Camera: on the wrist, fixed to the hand. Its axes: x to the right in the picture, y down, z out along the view.
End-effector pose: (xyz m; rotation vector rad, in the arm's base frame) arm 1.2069 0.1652 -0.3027 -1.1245 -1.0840 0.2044
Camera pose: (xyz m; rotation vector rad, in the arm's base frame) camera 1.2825 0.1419 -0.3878 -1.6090 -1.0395 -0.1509
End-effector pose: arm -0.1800 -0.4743 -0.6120 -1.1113 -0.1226 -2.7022
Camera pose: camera -0.1931 -0.5643 -0.6844 -1.0426 0.6716 -2.8484
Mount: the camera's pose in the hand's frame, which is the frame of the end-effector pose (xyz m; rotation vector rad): -0.0268 0.0849 -0.0747 -0.5400 0.1261 0.0249
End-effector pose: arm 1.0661 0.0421 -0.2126 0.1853 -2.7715 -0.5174
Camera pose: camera 1.1101 0.1010 -0.1226 0.0541 -2.4042 -1.1717
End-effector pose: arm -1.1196 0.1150 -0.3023 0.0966 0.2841 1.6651
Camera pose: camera -1.2156 0.0714 -0.3510 -0.4117 -0.0795 1.7226
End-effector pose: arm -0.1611 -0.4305 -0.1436 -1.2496 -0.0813 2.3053
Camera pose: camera -0.1242 -0.5303 -0.1903 -1.6537 -0.6846 2.2957
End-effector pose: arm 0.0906 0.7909 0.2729 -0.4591 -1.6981 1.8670
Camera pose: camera 0.1411 0.8305 0.1760 -0.7916 -2.1051 1.3411
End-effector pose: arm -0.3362 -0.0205 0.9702 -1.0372 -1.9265 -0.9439
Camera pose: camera -0.2315 -0.0590 1.0028 -1.2581 -1.5828 -1.5257
